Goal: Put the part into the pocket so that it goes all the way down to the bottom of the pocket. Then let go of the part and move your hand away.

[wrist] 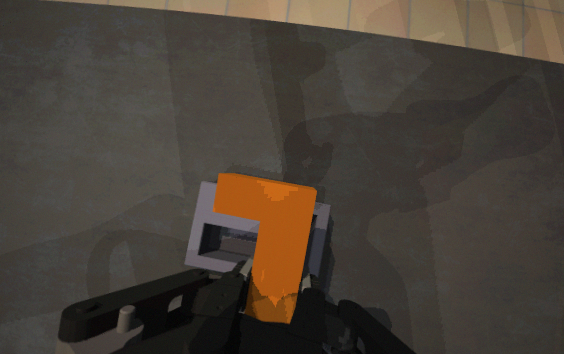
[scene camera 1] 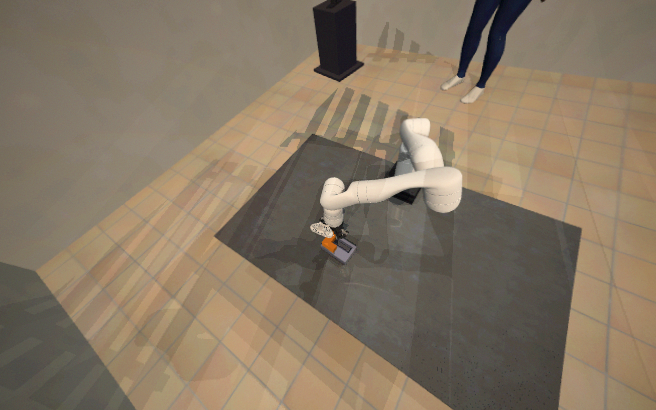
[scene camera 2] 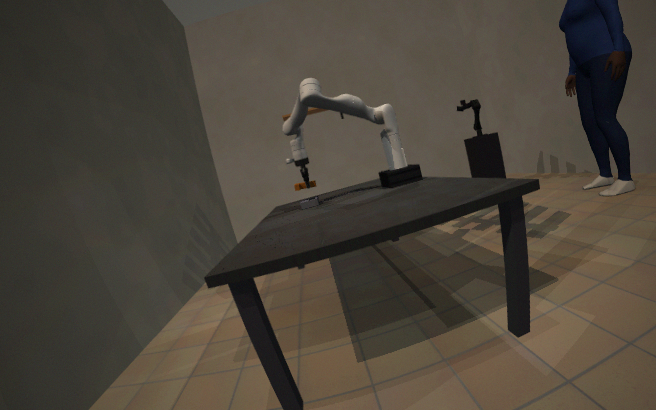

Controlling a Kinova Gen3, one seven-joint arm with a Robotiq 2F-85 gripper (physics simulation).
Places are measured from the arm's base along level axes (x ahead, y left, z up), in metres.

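Where they show: gripper, fingertip midpoint: (wrist: 277, 273) (scene camera 1: 334, 235) (scene camera 2: 308, 187); arm's base at its link origin: (scene camera 2: 398, 168).
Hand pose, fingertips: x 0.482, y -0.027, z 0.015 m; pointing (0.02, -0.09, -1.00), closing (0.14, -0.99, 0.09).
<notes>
Each offset is from my fingertips to the top centre of the thing. Level surfaces: height alone.
The orange L-shaped part @(0.011 m ahead, 0.018 m left, 0.039 m up) (scene camera 1: 329, 244) (scene camera 2: 305, 186) (wrist: 282, 225) is held by its long arm. My gripper (scene camera 2: 308, 186) (wrist: 277, 273) is shut on it. The grey-lilac block with the pocket @(0.009 m ahead, 0.025 m left, 0.058 m down) (scene camera 1: 345, 256) (scene camera 2: 310, 203) (wrist: 200, 215) rests on the table below. In the scene camera 2 view a gap shows between the part and the block, so the part hangs above it. In the wrist view the part covers much of the block; a dark stretch of the pocket shows left of the long arm and a sliver at its right. The rest of the pocket is hidden.
The dark table top @(0.094 m down) (scene camera 1: 480, 280) (scene camera 2: 350, 225) (wrist: 100, 125) bears the block and the arm's black base (scene camera 2: 401, 176). A dark pedestal (scene camera 1: 336, 40) (scene camera 2: 486, 156) and a standing person (scene camera 1: 492, 42) (scene camera 2: 600, 90) are beyond the table.
</notes>
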